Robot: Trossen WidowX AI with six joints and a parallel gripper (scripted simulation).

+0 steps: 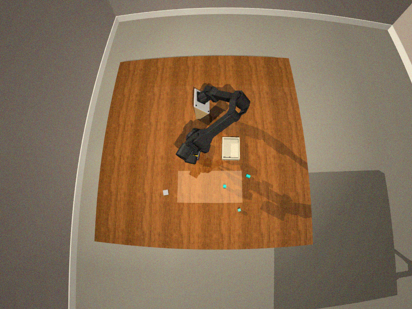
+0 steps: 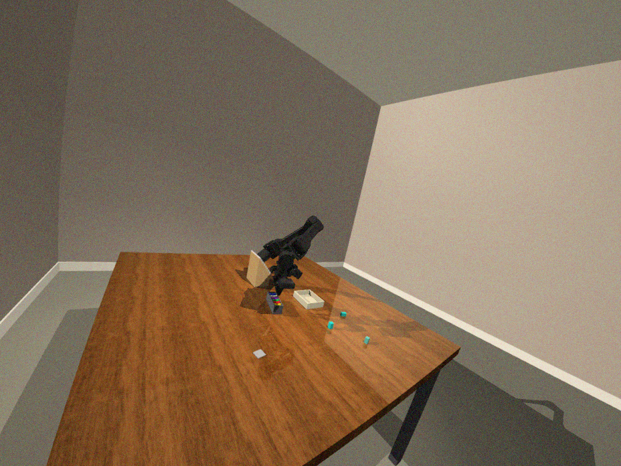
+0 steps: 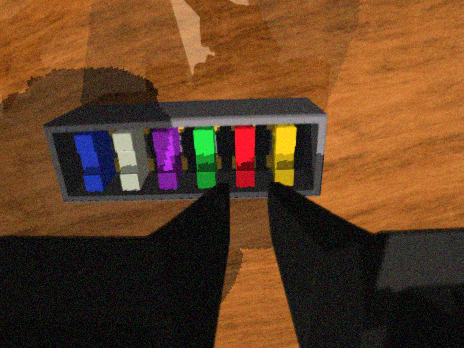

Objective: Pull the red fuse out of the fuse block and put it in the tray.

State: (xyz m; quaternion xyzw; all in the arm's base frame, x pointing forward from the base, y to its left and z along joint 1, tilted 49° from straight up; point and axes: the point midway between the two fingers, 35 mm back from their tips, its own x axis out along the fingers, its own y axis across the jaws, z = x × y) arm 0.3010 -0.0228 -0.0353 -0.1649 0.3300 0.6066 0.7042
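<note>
Now: gripper tip 50 mm above the red fuse. Round my gripper tip: green fuse: 20 mm behind, 50 mm below; then cream tray: 20 mm behind, 200 mm to the left, 70 mm below; then yellow fuse: 20 mm ahead, 50 mm below.
</note>
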